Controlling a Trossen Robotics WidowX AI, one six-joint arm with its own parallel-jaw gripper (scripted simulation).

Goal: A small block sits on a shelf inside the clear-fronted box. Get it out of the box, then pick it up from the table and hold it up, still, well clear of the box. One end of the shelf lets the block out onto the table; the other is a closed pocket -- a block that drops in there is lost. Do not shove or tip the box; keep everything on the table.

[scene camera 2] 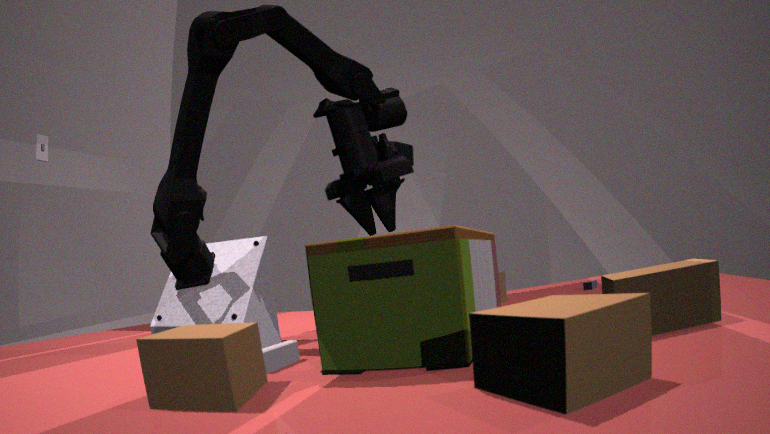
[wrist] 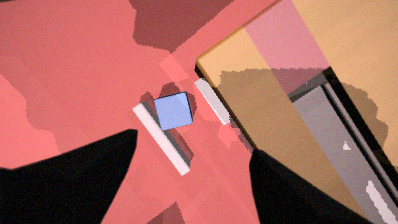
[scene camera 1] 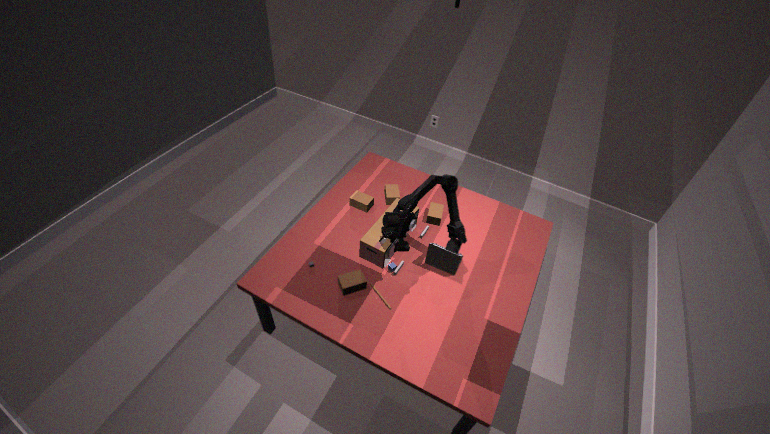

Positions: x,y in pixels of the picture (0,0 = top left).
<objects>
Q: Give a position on a long box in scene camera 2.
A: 395,301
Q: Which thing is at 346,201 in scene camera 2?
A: My gripper.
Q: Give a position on a long box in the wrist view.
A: At 306,89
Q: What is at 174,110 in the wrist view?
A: A blue block.
</objects>
